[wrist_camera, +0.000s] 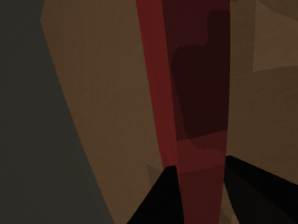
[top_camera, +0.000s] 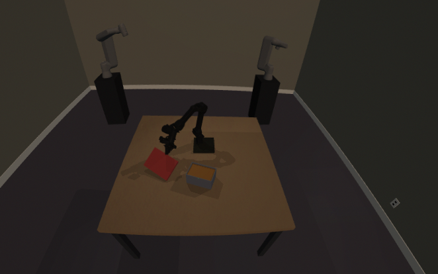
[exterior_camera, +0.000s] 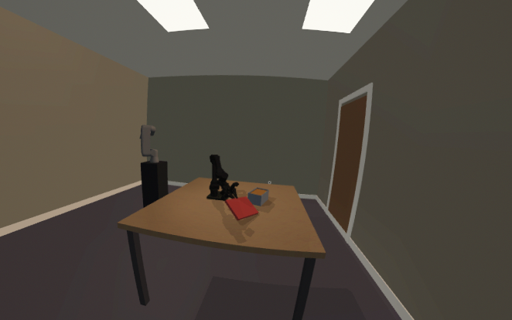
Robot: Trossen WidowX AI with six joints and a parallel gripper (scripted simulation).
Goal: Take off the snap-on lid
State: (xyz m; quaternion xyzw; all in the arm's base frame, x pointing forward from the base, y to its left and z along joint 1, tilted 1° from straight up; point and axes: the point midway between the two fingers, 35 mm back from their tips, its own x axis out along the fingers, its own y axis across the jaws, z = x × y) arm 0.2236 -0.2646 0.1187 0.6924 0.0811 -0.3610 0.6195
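Now: gripper tip 5 cm to the left of the snap-on lid, 5 cm short of it and 4 cm above it. Also, from my gripper tip: grey storage box 27 cm to the left, 18 cm ahead, 6 cm below.
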